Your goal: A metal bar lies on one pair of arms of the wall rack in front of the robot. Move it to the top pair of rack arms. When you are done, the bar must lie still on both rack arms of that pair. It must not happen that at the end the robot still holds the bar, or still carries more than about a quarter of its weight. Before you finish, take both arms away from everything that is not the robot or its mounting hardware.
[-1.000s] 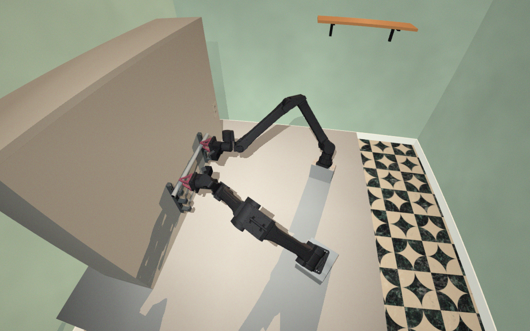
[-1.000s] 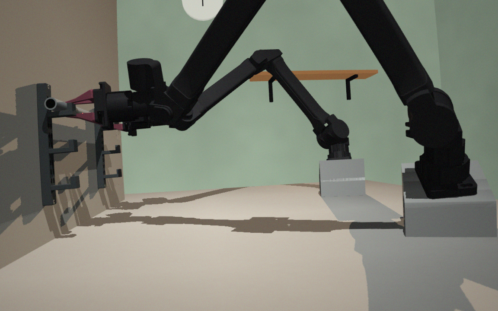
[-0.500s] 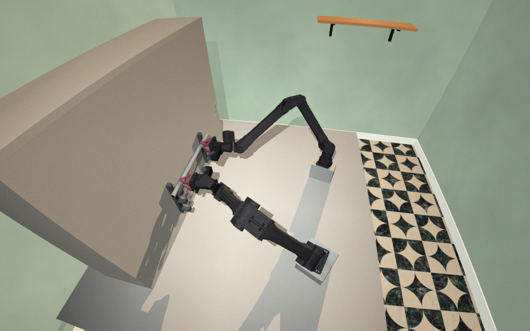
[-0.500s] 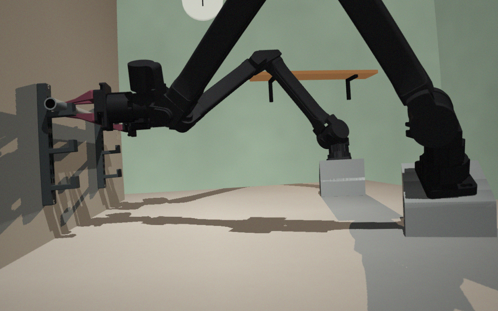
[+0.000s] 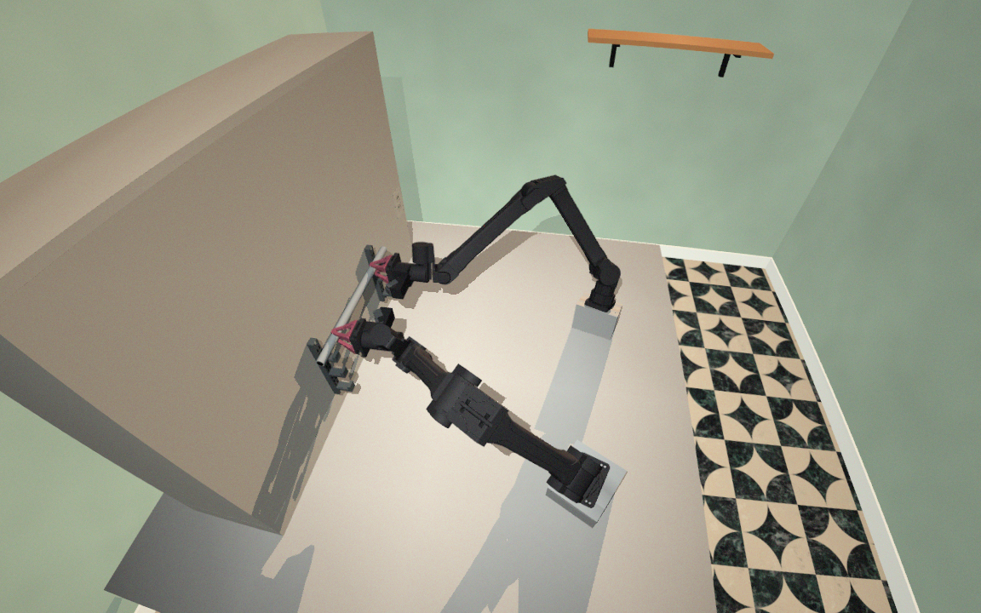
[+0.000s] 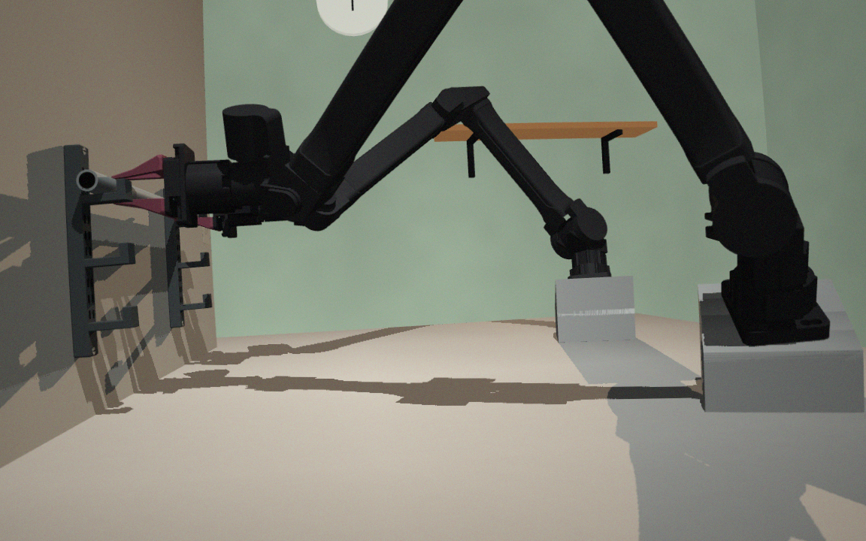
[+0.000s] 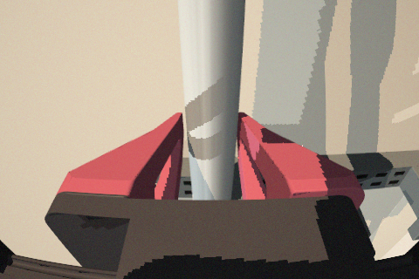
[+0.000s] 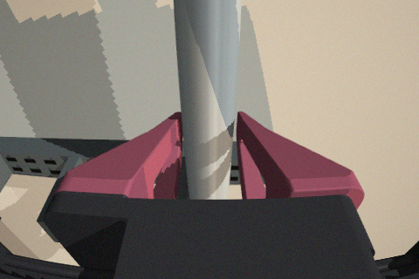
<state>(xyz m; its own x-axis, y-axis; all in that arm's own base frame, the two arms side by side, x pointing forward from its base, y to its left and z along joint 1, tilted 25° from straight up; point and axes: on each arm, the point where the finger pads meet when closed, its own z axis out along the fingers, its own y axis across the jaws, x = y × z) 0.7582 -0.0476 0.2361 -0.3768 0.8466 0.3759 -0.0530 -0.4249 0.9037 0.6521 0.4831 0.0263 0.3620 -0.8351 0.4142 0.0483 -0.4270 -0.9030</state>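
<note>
My right hand is 10 mm past the grey metal bar and 150 mm to the right of it. The rest, counted from my right hand: tall tan wall panel 180 mm ahead, 190 mm to the left, 170 mm above.
My left hand is 1 cm short of the grey metal bar and 15 cm to the left of it. Round my left hand: tall tan wall panel (19 cm ahead, 10 cm to the right, 17 cm above).
</note>
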